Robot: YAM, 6 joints.
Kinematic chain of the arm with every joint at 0, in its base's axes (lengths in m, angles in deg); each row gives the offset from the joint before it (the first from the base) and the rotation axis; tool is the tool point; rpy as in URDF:
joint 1: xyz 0 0 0.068 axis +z
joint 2: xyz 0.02 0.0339 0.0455 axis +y
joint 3: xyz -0.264 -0.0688 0 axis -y
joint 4: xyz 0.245 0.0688 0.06 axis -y
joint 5: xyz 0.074 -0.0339 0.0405 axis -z
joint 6: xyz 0.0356 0 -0.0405 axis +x
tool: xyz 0 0 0 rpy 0 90 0
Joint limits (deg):
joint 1: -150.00..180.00
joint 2: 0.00..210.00
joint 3: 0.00..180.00
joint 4: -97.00..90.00
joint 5: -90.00..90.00
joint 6: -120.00..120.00
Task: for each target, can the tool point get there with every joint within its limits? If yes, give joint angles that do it. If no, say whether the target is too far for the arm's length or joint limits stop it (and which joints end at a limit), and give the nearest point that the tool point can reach.
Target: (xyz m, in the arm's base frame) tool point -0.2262 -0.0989 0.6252
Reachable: yes | joints 15.83 46.19 130.06 40.31 70.17 94.29
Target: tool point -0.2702 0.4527 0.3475
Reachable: yes | joints 120.76 132.94 141.69 -39.37 -1.12 -39.13
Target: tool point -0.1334 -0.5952 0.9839
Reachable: no: too far | nearest point -0.0812 -0.3622 0.6316 | short by 0.426 m
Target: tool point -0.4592 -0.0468 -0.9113
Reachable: no: too far | nearest point -0.3317 -0.0028 -0.3706 | short by 0.557 m
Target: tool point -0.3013 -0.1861 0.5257
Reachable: yes | joints 30.45 18.41 123.89 -15.30 12.55 -89.13
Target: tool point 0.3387 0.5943 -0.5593
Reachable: no: too far | nearest point 0.2355 0.4132 -0.3003 | short by 0.332 m
